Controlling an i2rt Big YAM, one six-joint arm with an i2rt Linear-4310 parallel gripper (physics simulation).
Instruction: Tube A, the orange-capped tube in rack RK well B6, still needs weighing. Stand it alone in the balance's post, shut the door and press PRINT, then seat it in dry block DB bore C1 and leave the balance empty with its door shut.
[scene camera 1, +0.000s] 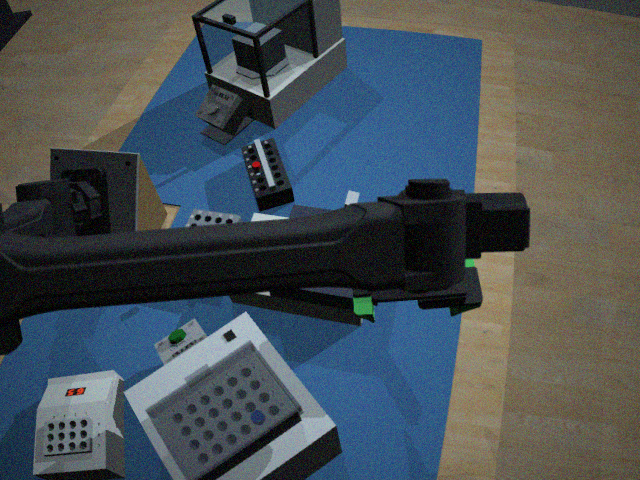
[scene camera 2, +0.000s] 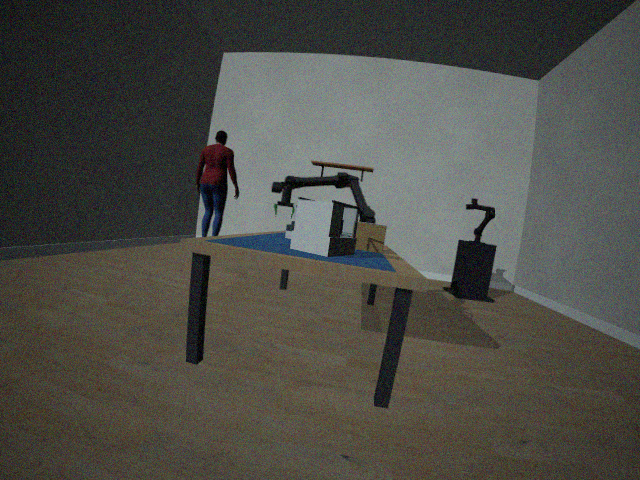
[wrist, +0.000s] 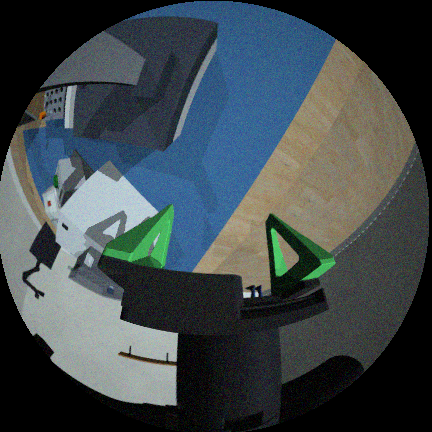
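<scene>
The orange cap of tube A shows at the left edge of the wrist view, at the grey rack RK. In scene camera 1 the arm hides most of the rack. The balance stands at the top of scene camera 1, with its control panel in front. Whether its door is open I cannot tell. The dry block DB is the white unit with a red display. My gripper is open and empty, high above the table's right side, far from the tube.
A dark-lidded box lies under the arm. A black rack with a red cap stands between it and the balance. A large white unit with many wells stands beside the dry block. A green-button box stands near it. A person stands beyond the table.
</scene>
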